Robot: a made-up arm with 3 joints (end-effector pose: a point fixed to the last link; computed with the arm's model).
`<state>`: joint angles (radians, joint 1 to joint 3).
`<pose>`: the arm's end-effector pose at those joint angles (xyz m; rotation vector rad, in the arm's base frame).
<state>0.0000 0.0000 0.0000</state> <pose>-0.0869 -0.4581 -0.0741 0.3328 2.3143 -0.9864</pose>
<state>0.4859 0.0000 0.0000</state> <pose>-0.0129 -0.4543 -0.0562 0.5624 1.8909 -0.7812</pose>
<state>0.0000 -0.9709 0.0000</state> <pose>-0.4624 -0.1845 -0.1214 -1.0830 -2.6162 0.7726</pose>
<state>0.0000 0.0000 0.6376</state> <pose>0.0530 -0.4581 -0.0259 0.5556 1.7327 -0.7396</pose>
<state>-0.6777 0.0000 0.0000</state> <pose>-0.1856 -0.4676 -0.0386 -0.1053 2.8633 -1.2644</pose>
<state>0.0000 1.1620 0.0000</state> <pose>0.2964 -0.3212 0.2948 -0.4419 1.3268 -0.8721</pose>
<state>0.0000 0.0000 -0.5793</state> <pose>-0.2166 -0.4581 -0.0372 0.0429 2.8234 -1.2021</pose>
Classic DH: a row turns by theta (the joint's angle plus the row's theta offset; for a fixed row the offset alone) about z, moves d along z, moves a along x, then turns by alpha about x. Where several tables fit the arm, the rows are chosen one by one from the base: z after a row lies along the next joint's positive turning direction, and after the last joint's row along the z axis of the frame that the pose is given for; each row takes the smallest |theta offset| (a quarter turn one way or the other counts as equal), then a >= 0, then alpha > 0; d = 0 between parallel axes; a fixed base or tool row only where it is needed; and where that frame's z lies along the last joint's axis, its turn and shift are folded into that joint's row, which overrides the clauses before.
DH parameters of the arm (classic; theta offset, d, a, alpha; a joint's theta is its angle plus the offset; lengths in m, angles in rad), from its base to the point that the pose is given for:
base (fixed): 0.069 0.1195 -0.1174 1.6476
joint 1: 0.612 -0.006 0.0543 -1.1077
joint 2: -0.0147 0.022 -0.0078 1.0054
joint 3: 0.0577 0.249 -0.1423 0.7658
tool (fixed): 3.1378 0.2717 0 0

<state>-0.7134 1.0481 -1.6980</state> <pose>0.1448 -0.4499 0.2742 1.2838 -1.4734 1.5381</pose>
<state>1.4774 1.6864 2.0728</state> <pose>-0.6220 0.0766 0.3242 -0.9121 -1.4636 0.5397</pose>
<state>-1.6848 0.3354 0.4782</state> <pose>-0.1428 -0.4485 -0.1503 0.6883 -2.7254 0.8519</pose>
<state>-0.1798 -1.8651 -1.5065</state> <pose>-0.4749 0.0518 0.4653 -0.2345 -1.0843 -0.8118</pose>
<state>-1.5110 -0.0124 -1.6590</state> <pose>-0.0091 -0.4459 0.3334 0.8149 -0.5416 0.3754</pose>
